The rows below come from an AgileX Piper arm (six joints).
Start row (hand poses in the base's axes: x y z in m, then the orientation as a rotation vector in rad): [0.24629, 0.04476, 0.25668, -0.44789, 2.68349, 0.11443]
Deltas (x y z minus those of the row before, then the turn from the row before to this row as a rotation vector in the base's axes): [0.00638, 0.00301, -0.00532, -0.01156, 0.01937, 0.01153]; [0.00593, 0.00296, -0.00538, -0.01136, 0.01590, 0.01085]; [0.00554, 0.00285, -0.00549, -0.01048, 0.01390, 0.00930]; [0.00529, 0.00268, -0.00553, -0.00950, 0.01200, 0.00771]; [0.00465, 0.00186, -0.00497, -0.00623, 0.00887, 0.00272]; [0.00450, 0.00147, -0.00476, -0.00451, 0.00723, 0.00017]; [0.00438, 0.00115, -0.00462, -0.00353, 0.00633, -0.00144]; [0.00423, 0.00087, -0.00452, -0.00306, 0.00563, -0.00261]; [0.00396, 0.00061, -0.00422, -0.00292, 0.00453, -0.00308]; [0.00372, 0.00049, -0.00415, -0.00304, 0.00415, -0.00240]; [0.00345, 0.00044, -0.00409, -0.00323, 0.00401, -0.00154]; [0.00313, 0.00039, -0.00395, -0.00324, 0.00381, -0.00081]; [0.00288, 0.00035, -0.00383, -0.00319, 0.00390, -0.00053]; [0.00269, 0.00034, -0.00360, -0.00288, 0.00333, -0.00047]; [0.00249, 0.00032, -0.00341, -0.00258, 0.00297, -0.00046]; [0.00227, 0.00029, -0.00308, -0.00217, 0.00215, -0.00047]
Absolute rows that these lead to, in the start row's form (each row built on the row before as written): [0.25267, 0.04777, 0.25136, -0.46819, 2.70215, 0.10719]; [0.25860, 0.05073, 0.24598, -0.48743, 2.71738, 0.09902]; [0.26414, 0.05358, 0.24049, -0.50426, 2.73073, 0.09101]; [0.26943, 0.05626, 0.23496, -0.51856, 2.74232, 0.08334]; [0.27408, 0.05812, 0.22999, -0.52486, 2.75141, 0.07798]; [0.27858, 0.05959, 0.22523, -0.52703, 2.75921, 0.07387]; [0.28296, 0.06074, 0.22061, -0.52662, 2.76634, 0.07046]; [0.28719, 0.06161, 0.21609, -0.52438, 2.77299, 0.06722]; [0.29115, 0.06222, 0.21187, -0.52132, 2.77866, 0.06375]; [0.29487, 0.06271, 0.20772, -0.51918, 2.78380, 0.06015]; [0.29832, 0.06315, 0.20363, -0.51827, 2.78863, 0.05642]; [0.30145, 0.06354, 0.19968, -0.51835, 2.79308, 0.05278]; [0.30433, 0.06389, 0.19585, -0.51882, 2.79754, 0.04928]; [0.30702, 0.06423, 0.19225, -0.51924, 2.80137, 0.04606]; [0.30951, 0.06455, 0.18884, -0.51955, 2.80480, 0.04316]; [0.31178, 0.06484, 0.18576, -0.51966, 2.80736, 0.04061]
